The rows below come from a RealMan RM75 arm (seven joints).
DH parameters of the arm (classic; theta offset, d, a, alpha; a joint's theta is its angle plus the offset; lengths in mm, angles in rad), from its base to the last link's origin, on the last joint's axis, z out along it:
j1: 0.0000 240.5 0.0 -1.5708
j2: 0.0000 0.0 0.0 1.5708
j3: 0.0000 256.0 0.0 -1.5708
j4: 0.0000 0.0 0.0 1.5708
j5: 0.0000 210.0 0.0 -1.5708
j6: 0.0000 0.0 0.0 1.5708
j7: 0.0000 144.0 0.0 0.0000
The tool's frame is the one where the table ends.
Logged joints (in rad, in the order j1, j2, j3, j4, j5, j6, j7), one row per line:
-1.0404, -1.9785, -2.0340, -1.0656, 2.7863, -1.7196, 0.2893
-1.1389, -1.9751, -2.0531, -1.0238, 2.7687, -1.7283, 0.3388
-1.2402, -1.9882, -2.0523, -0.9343, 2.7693, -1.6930, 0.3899
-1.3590, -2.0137, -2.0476, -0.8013, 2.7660, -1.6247, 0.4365
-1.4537, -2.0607, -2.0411, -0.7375, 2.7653, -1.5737, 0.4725
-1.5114, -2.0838, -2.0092, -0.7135, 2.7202, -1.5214, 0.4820
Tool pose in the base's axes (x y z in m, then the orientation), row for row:
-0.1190, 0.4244, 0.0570, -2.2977, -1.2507, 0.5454
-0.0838, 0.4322, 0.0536, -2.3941, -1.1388, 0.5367
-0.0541, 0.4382, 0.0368, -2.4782, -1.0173, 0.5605
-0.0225, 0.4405, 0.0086, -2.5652, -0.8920, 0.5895
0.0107, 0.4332, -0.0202, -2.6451, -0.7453, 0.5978
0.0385, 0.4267, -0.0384, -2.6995, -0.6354, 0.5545
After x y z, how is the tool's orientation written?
As a rotation vector, in radians.
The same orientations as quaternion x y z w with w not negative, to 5 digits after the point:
-0.83626, -0.45520, 0.19850, 0.23250
-0.86408, -0.41101, 0.19371, 0.21660
-0.88701, -0.36412, 0.20062, 0.20098
-0.90791, -0.31571, 0.20864, 0.18025
-0.92781, -0.26143, 0.20969, 0.16387
-0.94281, -0.22192, 0.19366, 0.15607

